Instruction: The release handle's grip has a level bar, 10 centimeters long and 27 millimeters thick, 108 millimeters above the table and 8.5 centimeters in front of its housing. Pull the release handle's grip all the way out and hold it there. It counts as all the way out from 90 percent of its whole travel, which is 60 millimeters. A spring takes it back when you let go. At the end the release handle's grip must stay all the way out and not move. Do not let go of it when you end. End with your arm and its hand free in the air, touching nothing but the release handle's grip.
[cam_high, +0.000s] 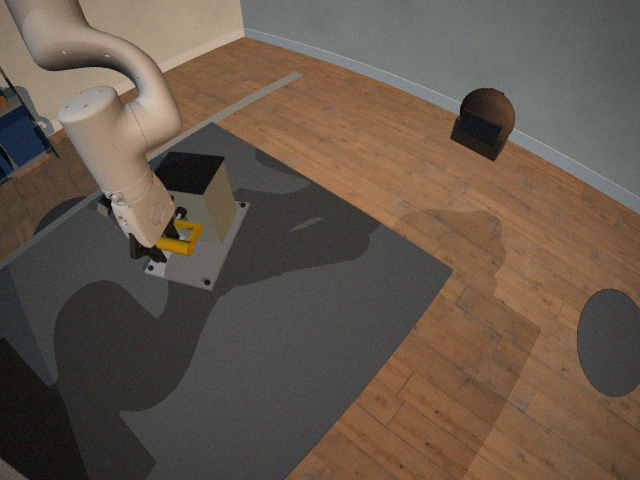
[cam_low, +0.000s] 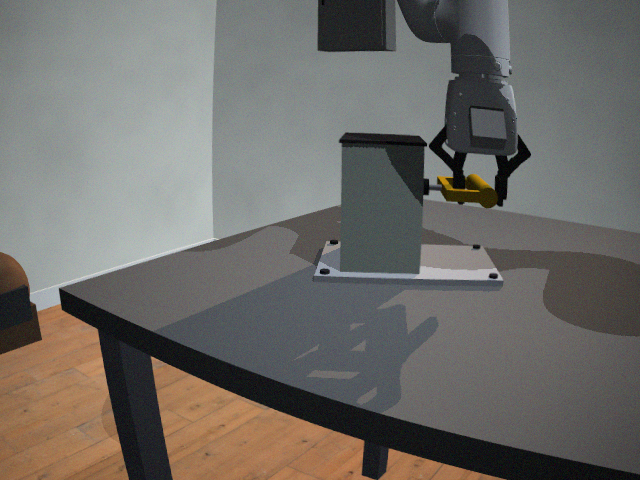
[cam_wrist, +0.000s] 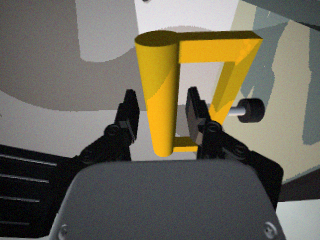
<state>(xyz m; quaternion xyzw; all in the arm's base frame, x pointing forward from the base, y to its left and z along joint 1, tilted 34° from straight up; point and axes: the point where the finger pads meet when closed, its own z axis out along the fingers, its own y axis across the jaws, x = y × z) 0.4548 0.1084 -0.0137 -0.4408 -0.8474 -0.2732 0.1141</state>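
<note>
My gripper is now 8 cm short of the grey base plate, 6 cm to the right of it and 10 cm above it.
</note>
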